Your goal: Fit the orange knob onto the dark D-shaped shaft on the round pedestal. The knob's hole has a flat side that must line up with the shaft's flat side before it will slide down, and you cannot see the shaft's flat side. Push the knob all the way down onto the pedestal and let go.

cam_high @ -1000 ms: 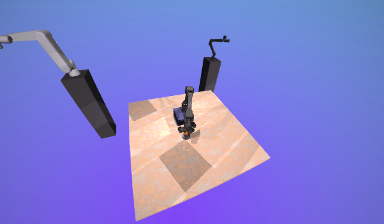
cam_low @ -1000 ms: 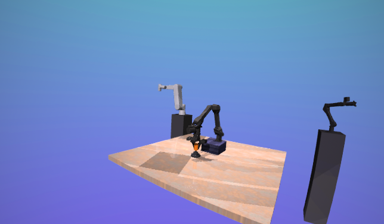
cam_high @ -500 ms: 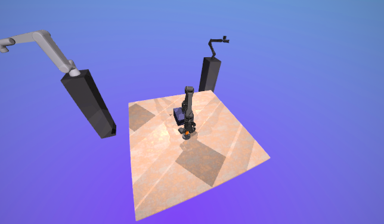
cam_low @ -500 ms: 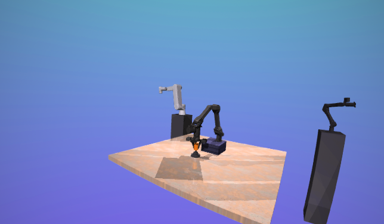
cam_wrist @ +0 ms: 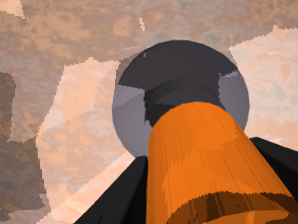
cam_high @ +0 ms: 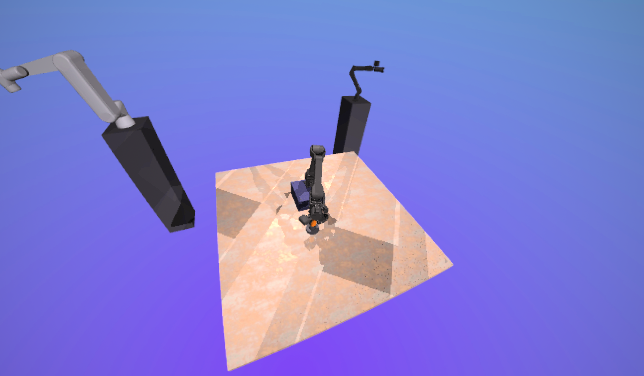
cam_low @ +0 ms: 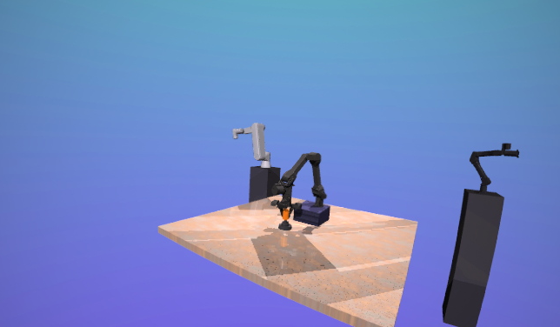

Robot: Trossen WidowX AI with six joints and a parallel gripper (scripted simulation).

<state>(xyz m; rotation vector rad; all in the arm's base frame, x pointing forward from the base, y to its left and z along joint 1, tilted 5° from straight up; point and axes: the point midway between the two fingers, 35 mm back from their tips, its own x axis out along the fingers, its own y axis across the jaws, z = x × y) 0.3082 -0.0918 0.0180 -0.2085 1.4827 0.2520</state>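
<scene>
My gripper tip is 4 cm above the round pedestal. Also, from my gripper tip: orange knob (2 cm above).
</scene>
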